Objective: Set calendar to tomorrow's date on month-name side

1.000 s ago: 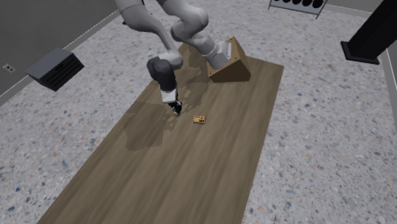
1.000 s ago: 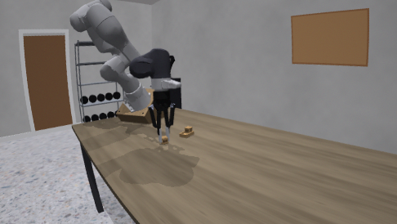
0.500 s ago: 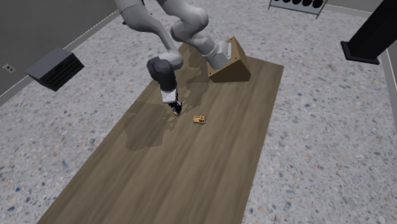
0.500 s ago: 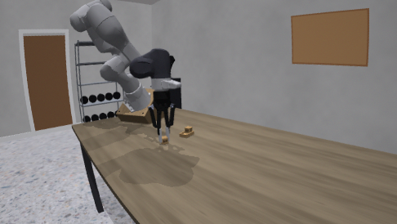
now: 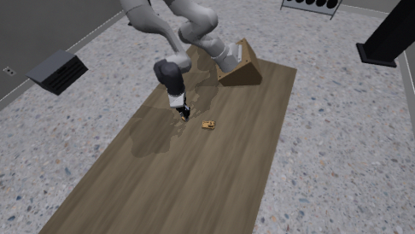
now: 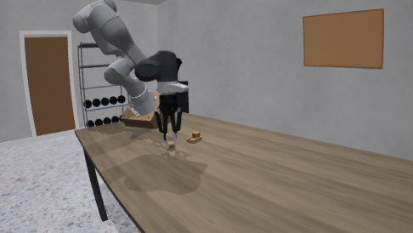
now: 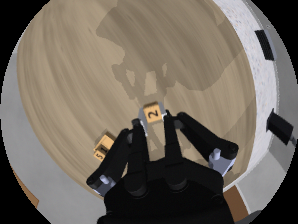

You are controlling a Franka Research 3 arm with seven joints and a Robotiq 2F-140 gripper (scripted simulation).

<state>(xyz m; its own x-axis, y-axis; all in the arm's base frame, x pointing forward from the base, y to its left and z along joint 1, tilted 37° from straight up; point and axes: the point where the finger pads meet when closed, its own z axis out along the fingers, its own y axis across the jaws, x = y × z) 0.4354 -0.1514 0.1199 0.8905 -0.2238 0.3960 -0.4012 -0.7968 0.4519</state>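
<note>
The cube is 3 cm below my hand. The rest, counted from my hand: tray: 15 cm to the left, 4 cm below.
</note>
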